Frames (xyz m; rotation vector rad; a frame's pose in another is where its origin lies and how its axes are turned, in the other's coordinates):
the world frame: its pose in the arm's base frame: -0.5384 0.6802 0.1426 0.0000 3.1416 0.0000
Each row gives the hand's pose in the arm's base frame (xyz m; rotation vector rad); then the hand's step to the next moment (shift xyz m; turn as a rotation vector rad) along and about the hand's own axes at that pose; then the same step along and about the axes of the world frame.
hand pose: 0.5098 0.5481 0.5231 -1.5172 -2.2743 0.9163
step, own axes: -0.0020 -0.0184 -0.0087 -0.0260 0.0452 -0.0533
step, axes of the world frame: 0.0081 -0.0034 -0.0185 -0.0725 0.0074 -0.0159
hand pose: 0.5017 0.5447 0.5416 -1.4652 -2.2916 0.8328
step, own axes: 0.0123 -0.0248 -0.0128 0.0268 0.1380 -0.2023
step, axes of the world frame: 0.0166 0.0072 -0.0245 -0.1958 0.1301 -0.0735
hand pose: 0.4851 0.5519 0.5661 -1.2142 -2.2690 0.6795
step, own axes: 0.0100 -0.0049 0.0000 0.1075 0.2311 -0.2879
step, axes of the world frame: 0.0080 0.0061 -0.0048 -0.2658 0.2611 -0.0951
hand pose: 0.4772 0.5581 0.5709 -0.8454 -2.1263 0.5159
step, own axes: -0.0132 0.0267 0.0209 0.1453 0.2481 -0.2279
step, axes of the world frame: -0.0006 0.0075 0.0356 -0.2075 0.2950 -0.0673
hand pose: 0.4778 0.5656 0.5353 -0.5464 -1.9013 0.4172
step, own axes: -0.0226 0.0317 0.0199 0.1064 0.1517 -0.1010
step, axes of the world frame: 0.0053 0.0133 0.0413 -0.0855 0.1887 -0.0402
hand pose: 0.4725 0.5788 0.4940 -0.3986 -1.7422 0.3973
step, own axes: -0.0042 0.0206 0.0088 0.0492 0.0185 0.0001
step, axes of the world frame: 0.0067 0.0157 0.0150 0.0089 0.0394 -0.0336
